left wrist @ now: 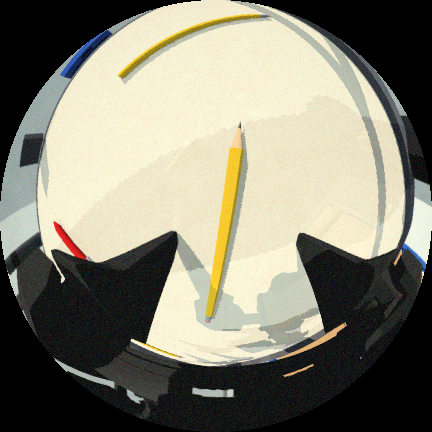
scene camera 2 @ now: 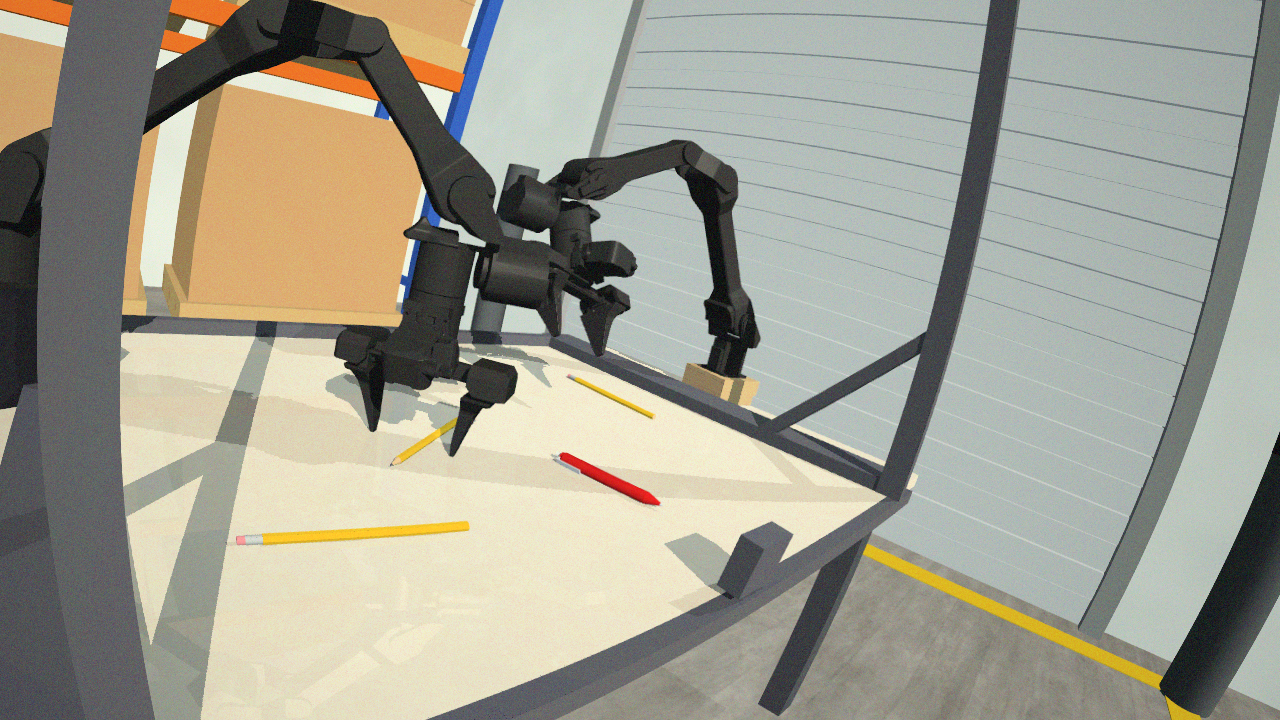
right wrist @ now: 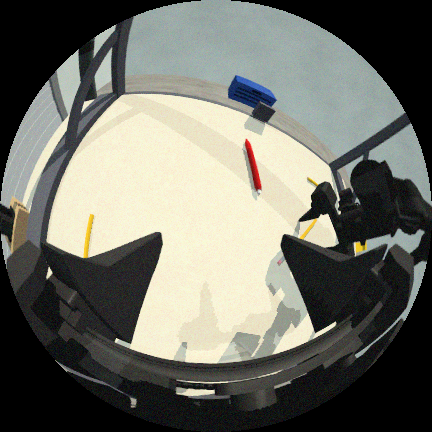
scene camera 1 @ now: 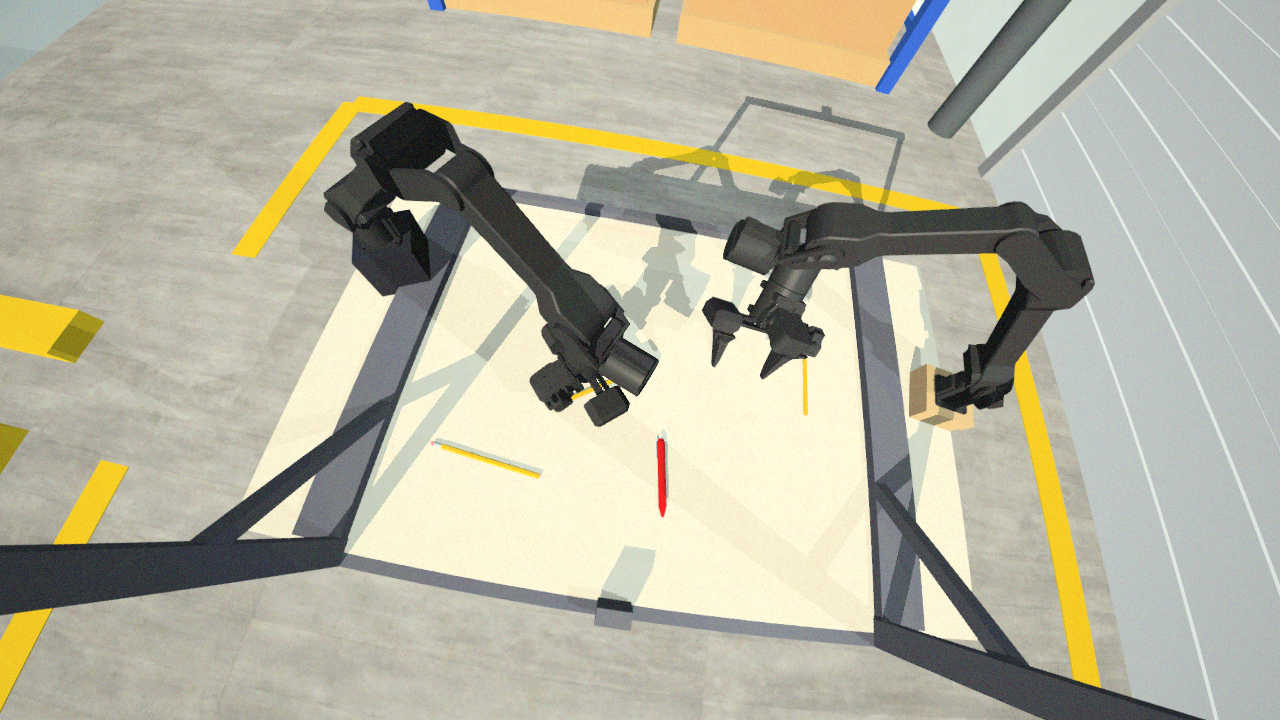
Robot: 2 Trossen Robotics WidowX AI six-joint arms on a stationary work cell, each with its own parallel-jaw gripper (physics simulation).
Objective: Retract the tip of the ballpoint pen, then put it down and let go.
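The red ballpoint pen lies flat on the pale table top. Its silver button and clip end points toward the arms and its red cone toward the table's near edge. Whether a nib stands out of the cone is too small to tell. My left gripper is open and empty above a yellow pencil, up and left of the pen in scene camera 1. My right gripper is open and empty, raised above the table, up and right of the pen there.
A yellow pencil lies under the left gripper. Another pencil lies at the left, a third pencil near the right gripper. A dark block stands on the near edge.
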